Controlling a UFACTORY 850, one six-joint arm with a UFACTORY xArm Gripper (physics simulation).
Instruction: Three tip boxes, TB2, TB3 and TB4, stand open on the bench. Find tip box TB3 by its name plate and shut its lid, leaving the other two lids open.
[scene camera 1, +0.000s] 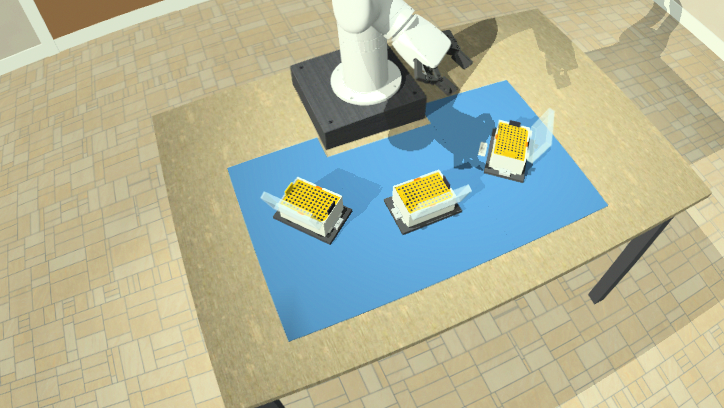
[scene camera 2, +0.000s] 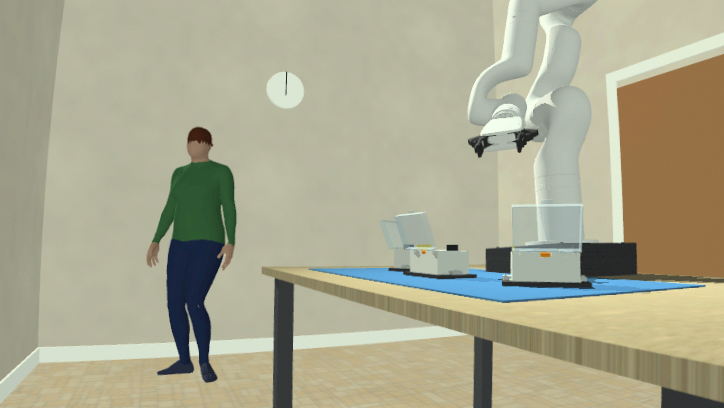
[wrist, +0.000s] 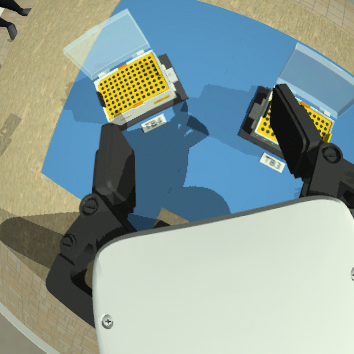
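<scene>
TB3 (scene camera 1: 423, 192) (scene camera 2: 438, 262) (wrist: 266, 129) is the middle box; its name plate (wrist: 272, 162) reads TB3 in the wrist view. Its clear lid (scene camera 1: 463, 195) (scene camera 2: 415, 230) (wrist: 317, 77) stands open. A finger hides part of the box in the wrist view. The box at the right in scene camera 1, TB4 (scene camera 1: 510, 144) (wrist: 132, 86), has a blurred plate (scene camera 1: 482, 149) (wrist: 154, 123) and an open lid (scene camera 1: 543, 135) (wrist: 107, 45). The left box, TB2 (scene camera 1: 311, 205) (scene camera 2: 545, 266), also has its lid (scene camera 2: 547, 228) open. My gripper (scene camera 1: 457, 78) (scene camera 2: 499, 152) (wrist: 197, 117) is open, empty, tilted and high above the boxes.
The boxes stand on dark bases on a blue mat (scene camera 1: 364, 283) (scene camera 2: 499, 293) on the bench (scene camera 1: 192, 212) (scene camera 2: 633, 314). The black robot plinth (scene camera 1: 374, 124) (scene camera 2: 610, 258) is behind the mat. A person (scene camera 2: 202, 202) stands on the floor beyond the bench.
</scene>
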